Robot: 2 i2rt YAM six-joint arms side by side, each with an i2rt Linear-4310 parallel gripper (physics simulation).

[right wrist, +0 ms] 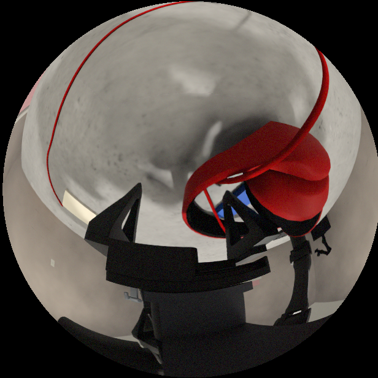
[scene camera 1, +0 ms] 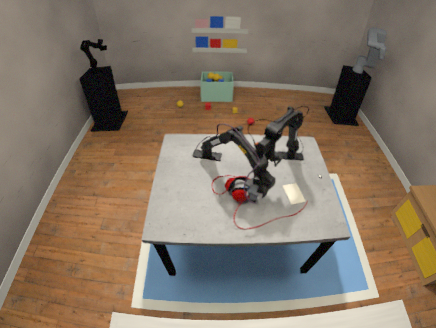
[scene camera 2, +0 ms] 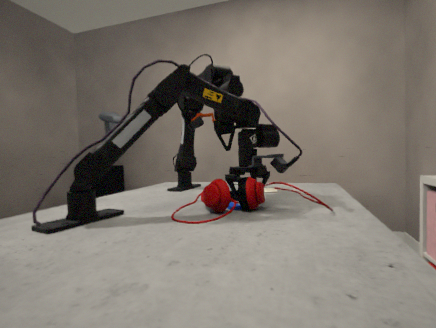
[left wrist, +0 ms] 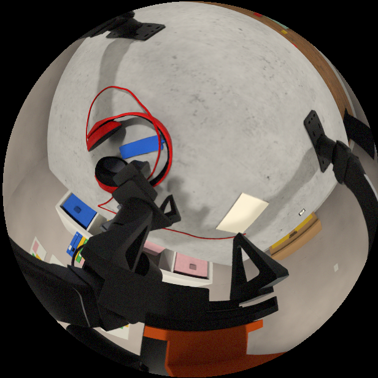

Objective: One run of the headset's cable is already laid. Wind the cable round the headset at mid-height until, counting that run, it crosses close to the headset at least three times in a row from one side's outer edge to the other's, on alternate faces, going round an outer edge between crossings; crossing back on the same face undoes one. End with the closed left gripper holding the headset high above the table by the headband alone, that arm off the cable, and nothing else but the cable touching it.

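Places are measured from the left arm's base along level axes (x ahead, y left, z up), in metres.
Pixels of known places: left gripper, fingertip midpoint: (scene camera 1: 267, 168) (scene camera 2: 227, 150); left arm's base at its link origin: (scene camera 1: 290, 156) (scene camera 2: 185, 188); right arm's base at its link origin: (scene camera 1: 207, 155) (scene camera 2: 82, 221).
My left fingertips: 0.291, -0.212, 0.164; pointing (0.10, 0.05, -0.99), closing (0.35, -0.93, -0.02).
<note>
For each thing: its top centre in the pictures, then the offset to it from my left fingertips, as dx, dy, dz. "spot": a spot on its surface instead. Level surfaces: height alone.
- blue block at its top centre: (scene camera 2: 227, 203) +0.040, -0.123, -0.154
- cream square at a spot on its surface: (scene camera 1: 293, 194) spot: +0.059, +0.192, -0.159
- table at its surface level: dz -0.164
The red-and-black headset (scene camera 1: 240, 195) (scene camera 2: 216, 196) (left wrist: 168, 150) (right wrist: 295, 200) rests on the table. Its thin red cable (scene camera 1: 270, 220) (scene camera 2: 192, 222) (left wrist: 131, 94) (right wrist: 48, 150) loops beside one ear cup, crosses the headband and runs through the headset's inside; the free part trails across the table. The crossing near the right gripper is partly hidden. My right gripper (scene camera 1: 255, 193) (right wrist: 184, 190) is open low at the headset, one finger inside the headband and one outside. My left gripper (scene camera 2: 227, 145) (left wrist: 196, 227) is open and empty, above the right wrist area, clear of the headset.
A blue block (scene camera 2: 233, 205) (left wrist: 142, 147) (right wrist: 242, 202) lies inside the headset's curve, under the cable at one end. A cream square (scene camera 1: 293, 194) (left wrist: 242, 212) (right wrist: 77, 206) lies on the table (scene camera 1: 185, 220). The two arms cross close together above the headset.
</note>
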